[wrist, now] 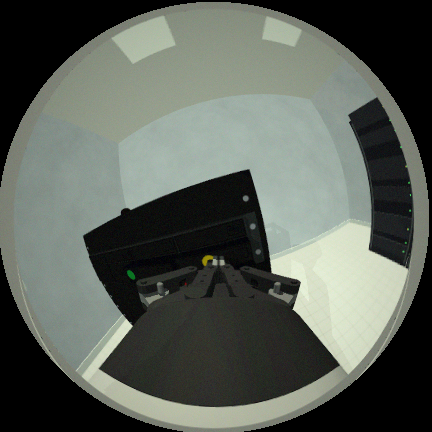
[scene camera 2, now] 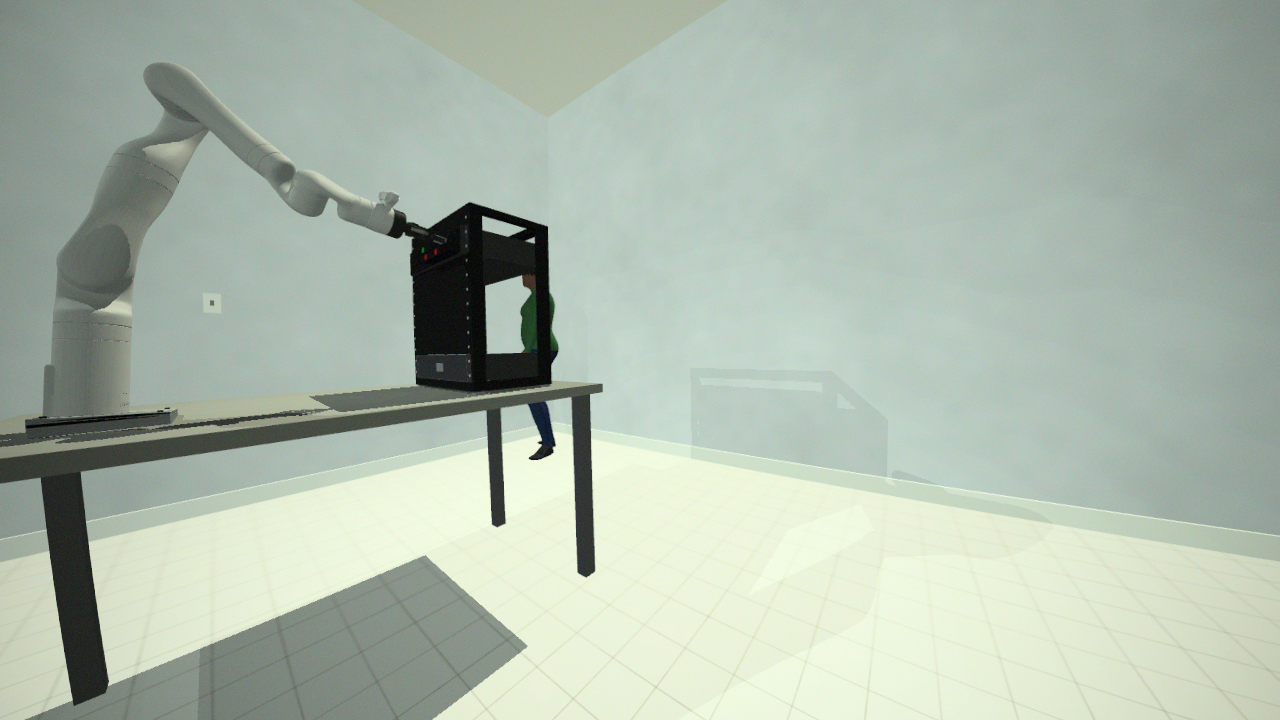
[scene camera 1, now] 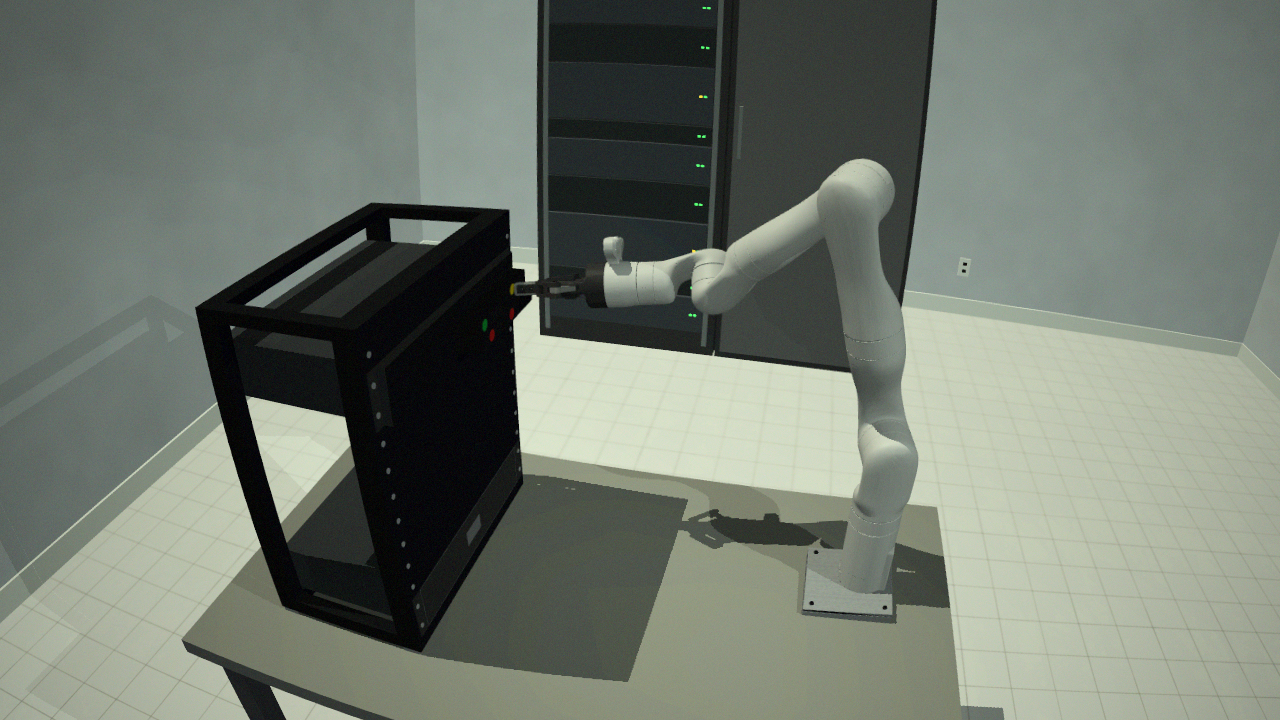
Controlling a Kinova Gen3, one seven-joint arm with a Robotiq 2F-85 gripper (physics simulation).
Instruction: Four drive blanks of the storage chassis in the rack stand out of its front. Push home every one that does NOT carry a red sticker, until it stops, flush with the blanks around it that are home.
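Frame: origin at the arm's base, x right, y ahead, z up, level; metres.
Seen in the pictures: gripper, fingertip midpoint: [wrist: 217,262] [scene camera 2: 445,241] [scene camera 1: 515,288]; arm's base, link origin: [scene camera 2: 90,414] [scene camera 1: 862,575].
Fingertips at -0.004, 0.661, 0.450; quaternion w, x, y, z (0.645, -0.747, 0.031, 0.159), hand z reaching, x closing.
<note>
Offsets run from my fingertips to a thing's top centre, as dx, dy, dz.
The black rack {-0.188, +0.161, +0.114} [scene camera 1: 365,447] [scene camera 2: 476,304] stands on the table with the storage chassis [scene camera 1: 290,371] in its upper part. My gripper [scene camera 1: 520,289] [scene camera 2: 442,240] [wrist: 217,262] is shut and empty. Its tips are at the face of the blank with a yellow sticker [scene camera 1: 512,289] [wrist: 207,260], close beside the sticker; contact is hard to tell. A green sticker {-0.152, -0.027, +0.014} [scene camera 1: 485,324] [scene camera 2: 423,250] [wrist: 131,274] and two red stickers, one red sticker {-0.128, -0.024, -0.015} [scene camera 1: 491,334] [scene camera 2: 426,257] and another red sticker {-0.045, -0.016, -0.015} [scene camera 1: 512,313] [scene camera 2: 435,251], mark other blanks. The fingers hide part of the lower front in the wrist view. The dark blank edges are hard to make out.
The rack and the arm's base [scene camera 1: 850,591] stand on the table [scene camera 1: 733,644] [scene camera 2: 268,431]. A person in green [scene camera 2: 529,322] is behind the rack in scene camera 2. A tall server cabinet [scene camera 1: 631,161] [wrist: 392,185] stands by the wall.
</note>
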